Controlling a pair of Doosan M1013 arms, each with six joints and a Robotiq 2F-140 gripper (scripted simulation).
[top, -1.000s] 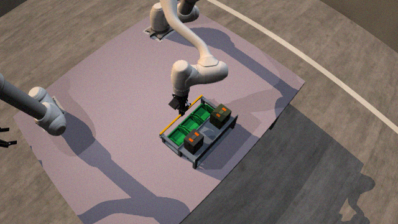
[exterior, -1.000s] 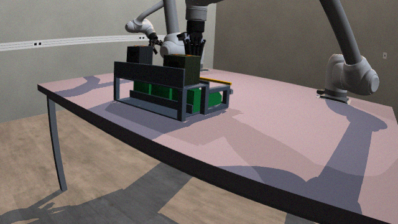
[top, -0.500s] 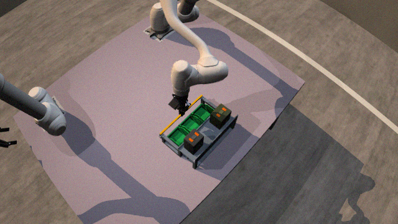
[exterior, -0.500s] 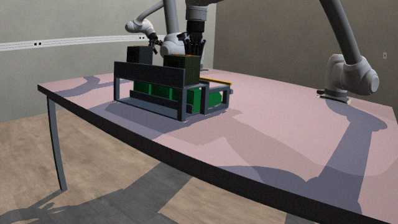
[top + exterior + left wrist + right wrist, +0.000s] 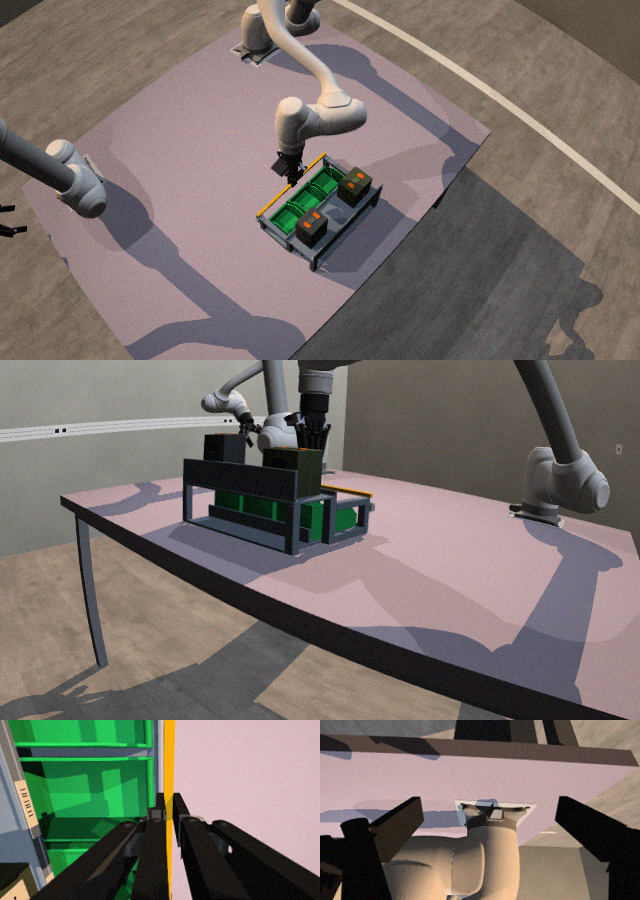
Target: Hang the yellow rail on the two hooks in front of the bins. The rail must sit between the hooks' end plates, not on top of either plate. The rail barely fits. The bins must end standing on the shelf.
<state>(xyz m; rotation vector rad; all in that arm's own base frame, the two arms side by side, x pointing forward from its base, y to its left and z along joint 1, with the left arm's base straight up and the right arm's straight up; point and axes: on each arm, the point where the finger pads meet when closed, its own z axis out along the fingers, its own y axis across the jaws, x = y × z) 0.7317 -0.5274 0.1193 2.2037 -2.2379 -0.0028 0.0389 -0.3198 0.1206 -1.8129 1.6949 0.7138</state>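
Observation:
The yellow rail lies 30 mm below my left hand. Round my left hand: dark box 200 mm ahead, 110 mm to the right, 40 mm above; grey shelf 130 mm ahead, 50 mm below; olive box 200 mm ahead, 120 mm to the left, 30 mm above.

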